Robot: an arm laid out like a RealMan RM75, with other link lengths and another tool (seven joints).
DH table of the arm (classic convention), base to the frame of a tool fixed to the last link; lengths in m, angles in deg. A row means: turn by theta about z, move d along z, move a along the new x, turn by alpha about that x. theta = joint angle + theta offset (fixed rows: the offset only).
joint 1: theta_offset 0  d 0.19  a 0  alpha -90
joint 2: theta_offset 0  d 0  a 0  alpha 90
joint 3: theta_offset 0  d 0.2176  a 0  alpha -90
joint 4: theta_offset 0  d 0  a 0  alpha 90
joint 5: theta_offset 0  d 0.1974  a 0  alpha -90
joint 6: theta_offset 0  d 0  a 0  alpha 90
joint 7: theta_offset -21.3  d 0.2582  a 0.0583  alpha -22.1
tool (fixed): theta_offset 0  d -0.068  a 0  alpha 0
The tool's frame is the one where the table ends.
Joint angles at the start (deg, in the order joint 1, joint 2, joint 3, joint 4, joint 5, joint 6, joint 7):
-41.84 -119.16 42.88 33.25 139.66 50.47 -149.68
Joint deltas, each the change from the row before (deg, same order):
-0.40 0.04 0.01 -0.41 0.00 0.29 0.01
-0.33 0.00 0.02 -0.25 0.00 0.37 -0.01
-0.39 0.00 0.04 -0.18 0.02 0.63 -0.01
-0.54 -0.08 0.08 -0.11 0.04 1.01 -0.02
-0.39 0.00 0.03 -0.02 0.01 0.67 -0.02
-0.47 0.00 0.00 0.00 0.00 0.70 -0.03
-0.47 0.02 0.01 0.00 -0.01 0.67 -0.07
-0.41 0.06 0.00 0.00 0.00 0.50 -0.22
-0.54 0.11 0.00 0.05 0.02 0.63 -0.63
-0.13 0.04 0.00 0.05 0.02 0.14 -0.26
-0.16 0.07 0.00 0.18 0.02 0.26 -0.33
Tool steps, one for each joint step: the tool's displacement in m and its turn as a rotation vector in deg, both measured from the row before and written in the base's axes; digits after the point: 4 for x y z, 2 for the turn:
0.0023 0.0003 -0.0026 -0.54 -0.22 -0.19
0.0024 0.0002 -0.0024 -0.53 -0.24 -0.21
0.0033 0.0002 -0.0028 -0.73 -0.30 -0.34
0.0053 0.0002 -0.0042 -1.11 -0.45 -0.56
0.0038 0.0006 -0.0020 -0.64 -0.27 -0.42
0.0044 0.0009 -0.0019 -0.63 -0.31 -0.49
0.0044 0.0010 -0.0017 -0.59 -0.30 -0.46
0.0034 0.0010 -0.0008 -0.38 -0.27 -0.25
0.0042 0.0014 -0.0006 -0.37 -0.45 -0.07
0.0009 0.0004 0.0002 -0.03 -0.12 0.05
0.0015 0.0008 0.0008 -0.01 -0.14 0.00

